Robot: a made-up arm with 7 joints. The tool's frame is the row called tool.
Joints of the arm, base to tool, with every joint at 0 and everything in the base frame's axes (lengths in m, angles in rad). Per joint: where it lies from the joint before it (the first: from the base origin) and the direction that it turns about. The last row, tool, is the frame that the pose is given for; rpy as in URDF.
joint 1: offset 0 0 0.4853 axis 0 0 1
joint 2: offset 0 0 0 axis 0 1 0
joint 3: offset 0 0 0.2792 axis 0 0 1
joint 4: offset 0.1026 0 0 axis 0 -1 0
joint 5: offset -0.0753 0 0.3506 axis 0 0 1
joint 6: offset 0 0 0 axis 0 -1 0
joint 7: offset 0.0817 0 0 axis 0 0 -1
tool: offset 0 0 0 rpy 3.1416 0 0
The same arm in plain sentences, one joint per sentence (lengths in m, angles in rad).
The arm has seven revolute joints in a row. What follows holds with every joint at zero, and every direction is one of the base frame's. Joint 1 is mounted 0.4853 m along +z from the base frame's origin and turns about +z. Joint 2 is mounted at the same point as joint 1 and turns about +y. Joint 3 is mounted 0.2792 m along +z from joint 2 and turns about +z. Joint 4 is mounted 0.1026 m along +x from joint 3 and turns about -y. Joint 5 is mounted 0.0753 m along -x and 0.3506 m along +z from joint 4 and turns about +z. Joint 6 is mounted at the same point as joint 5 and turns about -y. Joint 7 is mounted 0.0817 m along +x from joint 6 and turns about -z. The tool frame, which is the frame that the pose is given for, is mounted at the same point as joint 7; its axes are the base frame's turned by roll -3.1416, pitch 0.0000 and yaw 0.0000 rad (as in URDF: about the fixed x, then y, then z).
